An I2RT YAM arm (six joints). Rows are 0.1 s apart.
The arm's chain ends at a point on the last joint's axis. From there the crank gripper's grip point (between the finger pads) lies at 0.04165 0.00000 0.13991 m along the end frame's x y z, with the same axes.
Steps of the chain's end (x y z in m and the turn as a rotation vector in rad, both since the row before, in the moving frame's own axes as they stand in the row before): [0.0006 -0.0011 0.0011 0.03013 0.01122 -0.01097]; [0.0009 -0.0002 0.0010 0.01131 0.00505 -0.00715]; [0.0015 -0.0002 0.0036 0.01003 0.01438 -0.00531]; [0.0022 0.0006 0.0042 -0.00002 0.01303 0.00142]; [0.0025 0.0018 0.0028 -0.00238 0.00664 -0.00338]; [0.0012 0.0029 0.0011 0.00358 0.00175 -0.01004]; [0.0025 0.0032 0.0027 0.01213 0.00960 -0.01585]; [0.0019 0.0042 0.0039 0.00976 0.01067 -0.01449]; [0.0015 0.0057 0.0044 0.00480 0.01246 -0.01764]
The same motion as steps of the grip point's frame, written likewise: [0.0021 -0.0058 0.0006 0.03013 0.01122 -0.01097]; [0.0016 -0.0021 0.0008 0.01131 0.00505 -0.00715]; [0.0035 -0.0018 0.0030 0.01003 0.01438 -0.00531]; [0.0040 0.0007 0.0036 -0.00002 0.01303 0.00142]; [0.0034 0.0020 0.0025 -0.00238 0.00664 -0.00338]; [0.0014 0.0020 0.0010 0.00358 0.00175 -0.01004]; [0.0038 0.0008 0.0023 0.01213 0.00960 -0.01585]; [0.0034 0.0022 0.0034 0.00976 0.01067 -0.01449]; [0.0032 0.0043 0.0039 0.00480 0.01246 -0.01764]
